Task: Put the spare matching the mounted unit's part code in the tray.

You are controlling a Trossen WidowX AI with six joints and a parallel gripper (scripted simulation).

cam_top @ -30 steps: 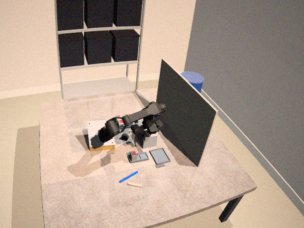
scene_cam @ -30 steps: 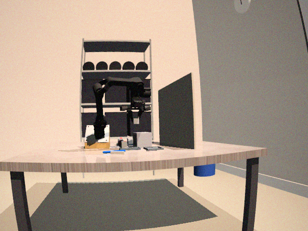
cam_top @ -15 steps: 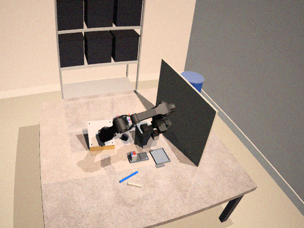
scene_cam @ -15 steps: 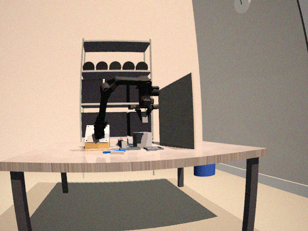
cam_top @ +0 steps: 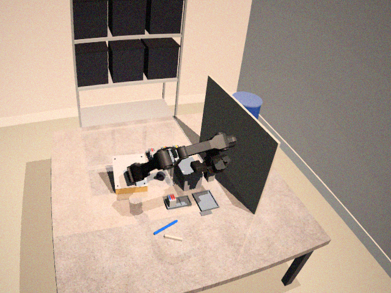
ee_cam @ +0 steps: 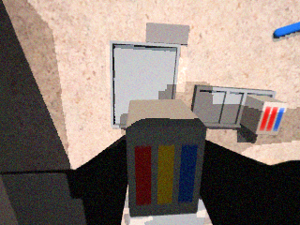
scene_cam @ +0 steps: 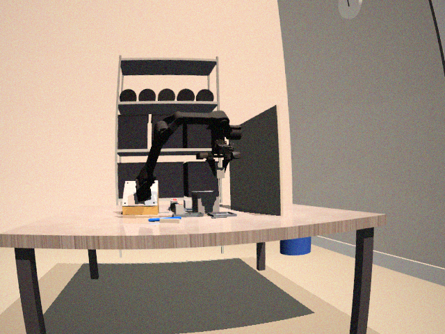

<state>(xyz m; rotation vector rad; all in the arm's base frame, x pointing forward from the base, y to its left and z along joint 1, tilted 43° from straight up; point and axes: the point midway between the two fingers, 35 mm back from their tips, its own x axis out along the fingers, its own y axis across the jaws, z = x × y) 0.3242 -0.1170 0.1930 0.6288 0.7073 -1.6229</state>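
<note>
Now: the flat grey tray 17 cm below my gripper tip. Also, from my gripper tip: tall dark panel (22 cm ahead, 17 cm to the left, 6 cm above); then grey mounted unit (2 cm behind, 19 cm to the left, 12 cm below); then low grey holder (14 cm behind, 3 cm to the left, 16 cm below).
</note>
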